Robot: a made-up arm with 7 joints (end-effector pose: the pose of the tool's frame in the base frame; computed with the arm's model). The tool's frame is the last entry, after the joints. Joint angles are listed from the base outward.
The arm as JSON. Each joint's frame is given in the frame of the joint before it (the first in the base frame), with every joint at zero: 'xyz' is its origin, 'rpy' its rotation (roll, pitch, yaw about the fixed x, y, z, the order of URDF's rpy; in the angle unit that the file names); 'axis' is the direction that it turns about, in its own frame. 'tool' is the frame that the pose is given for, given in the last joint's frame.
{
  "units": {
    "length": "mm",
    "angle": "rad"
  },
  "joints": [
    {
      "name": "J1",
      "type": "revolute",
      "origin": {
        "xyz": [
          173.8,
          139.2,
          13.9
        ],
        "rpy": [
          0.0,
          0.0,
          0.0
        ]
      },
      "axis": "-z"
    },
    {
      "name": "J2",
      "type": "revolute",
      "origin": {
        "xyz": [
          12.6,
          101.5,
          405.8
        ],
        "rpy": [
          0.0,
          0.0,
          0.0
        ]
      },
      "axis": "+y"
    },
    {
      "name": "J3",
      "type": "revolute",
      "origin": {
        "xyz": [
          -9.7,
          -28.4,
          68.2
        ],
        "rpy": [
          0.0,
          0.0,
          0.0
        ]
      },
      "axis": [
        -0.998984,
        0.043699,
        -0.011
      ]
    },
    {
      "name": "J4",
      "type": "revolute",
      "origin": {
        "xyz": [
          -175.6,
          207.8,
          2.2
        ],
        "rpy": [
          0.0,
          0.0,
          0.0
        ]
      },
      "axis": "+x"
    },
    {
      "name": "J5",
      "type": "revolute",
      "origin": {
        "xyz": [
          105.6,
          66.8,
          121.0
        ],
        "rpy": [
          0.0,
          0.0,
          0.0
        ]
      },
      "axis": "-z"
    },
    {
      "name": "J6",
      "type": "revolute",
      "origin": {
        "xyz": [
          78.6,
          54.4,
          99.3
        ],
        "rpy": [
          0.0,
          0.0,
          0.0
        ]
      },
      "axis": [
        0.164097,
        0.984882,
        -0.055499
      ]
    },
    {
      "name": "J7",
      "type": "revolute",
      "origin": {
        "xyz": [
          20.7,
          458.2,
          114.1
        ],
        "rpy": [
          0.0,
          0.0,
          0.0
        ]
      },
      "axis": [
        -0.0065,
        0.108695,
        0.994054
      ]
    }
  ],
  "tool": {
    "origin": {
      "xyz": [
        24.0,
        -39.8,
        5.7
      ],
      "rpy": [
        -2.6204,
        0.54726,
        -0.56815
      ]
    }
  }
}
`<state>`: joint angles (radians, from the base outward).
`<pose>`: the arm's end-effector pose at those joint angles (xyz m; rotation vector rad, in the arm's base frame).
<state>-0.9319 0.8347 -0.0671 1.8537 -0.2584 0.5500 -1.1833</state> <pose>0.5725 0.2627 0.7788 -0.5141 1.5823 2.5101</pose>
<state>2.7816 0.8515 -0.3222 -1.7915 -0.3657 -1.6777 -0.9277</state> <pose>0.7133 -0.1257 0.3556 -0.8984 2.6774 -0.8463</pose>
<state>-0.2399 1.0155 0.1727 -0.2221 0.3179 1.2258 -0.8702</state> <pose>0.2910 0.9566 0.2456 0.7127 -1.8297 -0.8172</pose>
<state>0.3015 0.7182 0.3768 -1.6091 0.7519 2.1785 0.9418</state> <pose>0.4153 0.3603 -0.0740 -0.8657 2.4584 1.3896</pose>
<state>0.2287 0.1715 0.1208 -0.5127 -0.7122 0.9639 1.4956</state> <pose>0.1805 1.1165 0.3664 -1.1524 -0.4653 2.8721</pose>
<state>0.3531 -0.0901 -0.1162 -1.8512 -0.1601 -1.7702 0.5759</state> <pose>0.2115 0.4904 -0.0816 1.6039 0.8789 0.2438</pose>
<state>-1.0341 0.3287 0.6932 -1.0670 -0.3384 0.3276 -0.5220</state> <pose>-0.3880 0.1237 -0.1757 2.0603 0.0378 0.8023</pose>
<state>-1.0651 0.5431 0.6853 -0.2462 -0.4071 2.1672 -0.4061</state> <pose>-0.5335 0.3018 0.0470 0.7372 -1.1796 -0.1983</pose>
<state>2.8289 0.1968 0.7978 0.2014 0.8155 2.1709 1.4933</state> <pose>-0.1270 -0.4331 0.2271 0.3432 0.5765 -1.3065</pose>
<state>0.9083 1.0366 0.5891 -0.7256 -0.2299 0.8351 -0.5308</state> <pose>0.4832 0.8873 0.1432 0.7432 -1.5736 -1.3669</pose>
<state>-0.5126 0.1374 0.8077 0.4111 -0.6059 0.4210 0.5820</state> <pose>-0.3978 0.8291 0.4499 2.1039 0.6179 -1.5927</pose>
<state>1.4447 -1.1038 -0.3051 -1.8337 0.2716 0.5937 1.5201</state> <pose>0.8380 -0.2381 0.5062 1.3828 -2.7308 -0.4468</pose>
